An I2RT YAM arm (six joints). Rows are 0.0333 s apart.
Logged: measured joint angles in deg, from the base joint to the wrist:
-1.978 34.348 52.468 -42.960 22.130 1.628
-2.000 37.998 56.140 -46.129 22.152 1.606
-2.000 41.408 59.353 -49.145 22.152 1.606
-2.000 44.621 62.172 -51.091 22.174 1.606
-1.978 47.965 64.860 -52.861 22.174 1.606
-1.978 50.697 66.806 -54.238 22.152 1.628
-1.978 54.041 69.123 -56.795 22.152 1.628
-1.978 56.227 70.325 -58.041 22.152 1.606
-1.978 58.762 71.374 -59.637 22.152 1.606
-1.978 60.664 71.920 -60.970 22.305 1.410
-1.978 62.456 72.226 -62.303 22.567 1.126
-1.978 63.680 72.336 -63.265 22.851 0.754
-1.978 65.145 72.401 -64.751 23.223 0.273
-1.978 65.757 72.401 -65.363 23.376 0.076
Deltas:
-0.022 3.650 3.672 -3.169 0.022 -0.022
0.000 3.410 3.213 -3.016 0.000 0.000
0.000 3.213 2.819 -1.946 0.022 0.000
0.022 3.344 2.688 -1.770 0.000 0.000
0.000 2.732 1.946 -1.377 -0.022 0.022
0.000 3.344 2.317 -2.557 0.000 0.000
0.000 2.186 1.202 -1.246 0.000 -0.022
0.000 2.535 1.049 -1.596 0.000 0.000
0.000 1.902 0.546 -1.333 0.153 -0.196
0.000 1.792 0.306 -1.333 0.262 -0.284
0.000 1.224 0.110 -0.962 0.284 -0.372
0.000 1.465 0.065 -1.486 0.372 -0.481
0.000 0.612 0.000 -0.612 0.153 -0.197

